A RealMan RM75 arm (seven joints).
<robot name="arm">
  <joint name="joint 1" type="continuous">
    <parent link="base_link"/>
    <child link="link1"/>
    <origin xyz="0 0 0.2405" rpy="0 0 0"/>
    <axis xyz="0 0 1"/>
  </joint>
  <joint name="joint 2" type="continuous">
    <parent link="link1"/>
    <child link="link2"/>
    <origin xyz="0 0 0" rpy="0 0 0"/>
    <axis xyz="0 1 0"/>
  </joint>
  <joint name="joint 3" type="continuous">
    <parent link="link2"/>
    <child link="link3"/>
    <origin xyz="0 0 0.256" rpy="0 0 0"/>
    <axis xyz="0 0 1"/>
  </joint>
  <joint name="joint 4" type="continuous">
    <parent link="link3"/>
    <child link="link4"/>
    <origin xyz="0 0 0" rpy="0 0 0"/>
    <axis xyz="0 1 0"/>
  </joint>
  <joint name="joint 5" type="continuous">
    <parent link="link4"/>
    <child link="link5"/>
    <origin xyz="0 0 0.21" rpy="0 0 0"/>
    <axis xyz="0 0 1"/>
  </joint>
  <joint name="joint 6" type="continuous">
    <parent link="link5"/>
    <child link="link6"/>
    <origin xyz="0 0 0" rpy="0 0 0"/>
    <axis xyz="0 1 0"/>
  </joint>
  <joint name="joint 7" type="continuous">
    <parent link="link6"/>
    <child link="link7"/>
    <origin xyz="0 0 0.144" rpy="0 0 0"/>
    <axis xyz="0 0 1"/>
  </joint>
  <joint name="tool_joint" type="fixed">
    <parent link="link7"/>
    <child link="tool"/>
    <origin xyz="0 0 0" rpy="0 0 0"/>
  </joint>
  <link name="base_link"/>
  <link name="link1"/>
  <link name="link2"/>
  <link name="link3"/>
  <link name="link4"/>
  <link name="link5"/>
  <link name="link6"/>
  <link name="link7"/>
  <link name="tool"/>
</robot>
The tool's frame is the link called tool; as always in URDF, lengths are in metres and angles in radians. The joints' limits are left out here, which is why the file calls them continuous.
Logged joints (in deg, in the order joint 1, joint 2, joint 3, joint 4, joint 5, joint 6, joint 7), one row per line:
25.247 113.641 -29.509 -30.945 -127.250 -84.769 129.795
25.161 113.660 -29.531 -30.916 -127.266 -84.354 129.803
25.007 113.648 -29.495 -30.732 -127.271 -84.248 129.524
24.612 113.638 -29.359 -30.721 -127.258 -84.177 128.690
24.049 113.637 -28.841 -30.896 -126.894 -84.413 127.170
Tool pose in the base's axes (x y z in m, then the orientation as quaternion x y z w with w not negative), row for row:
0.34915 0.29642 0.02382 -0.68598 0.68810 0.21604 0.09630
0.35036 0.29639 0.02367 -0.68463 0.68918 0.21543 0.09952
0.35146 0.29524 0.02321 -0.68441 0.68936 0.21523 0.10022
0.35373 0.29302 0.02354 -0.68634 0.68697 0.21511 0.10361
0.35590 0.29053 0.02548 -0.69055 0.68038 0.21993 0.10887
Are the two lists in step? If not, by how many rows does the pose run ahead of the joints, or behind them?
They are in step.
